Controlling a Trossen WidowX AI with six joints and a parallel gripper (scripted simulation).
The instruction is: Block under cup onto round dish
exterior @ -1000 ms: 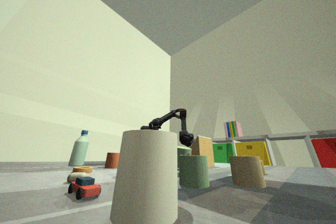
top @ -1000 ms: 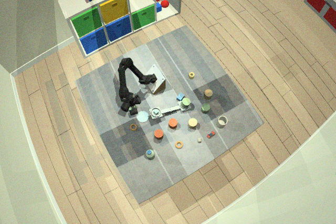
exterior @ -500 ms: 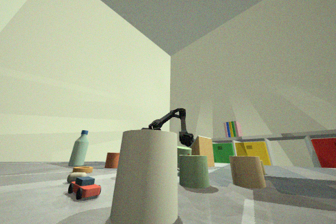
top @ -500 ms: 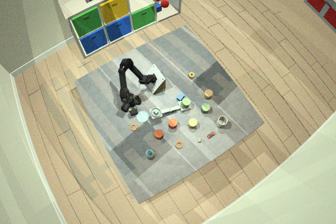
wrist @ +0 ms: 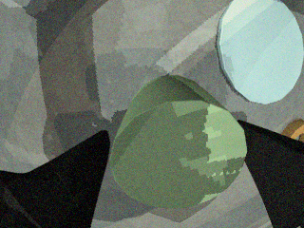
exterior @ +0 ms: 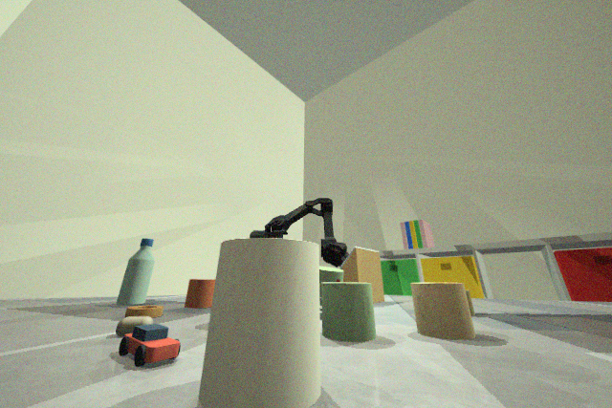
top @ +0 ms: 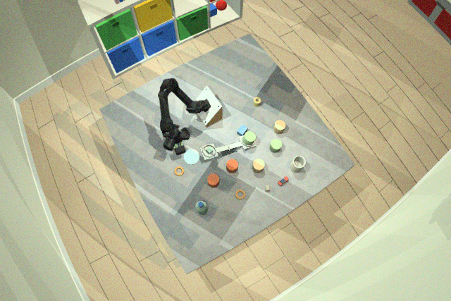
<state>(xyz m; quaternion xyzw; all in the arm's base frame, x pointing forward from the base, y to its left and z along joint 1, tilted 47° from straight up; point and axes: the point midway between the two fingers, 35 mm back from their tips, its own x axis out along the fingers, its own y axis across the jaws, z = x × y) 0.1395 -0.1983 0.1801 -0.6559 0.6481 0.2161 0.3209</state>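
Now: gripper tip 140 mm short of the pale mint block, 150 mm to the right of it and 50 mm below it. Also, from my gripper tip: round dish 100 mm ahead, 40 mm to the left, 30 mm below; then blue block 100 mm ahead, 410 mm to the left, 20 mm below; then balance 160 mm ahead, 270 mm to the left.
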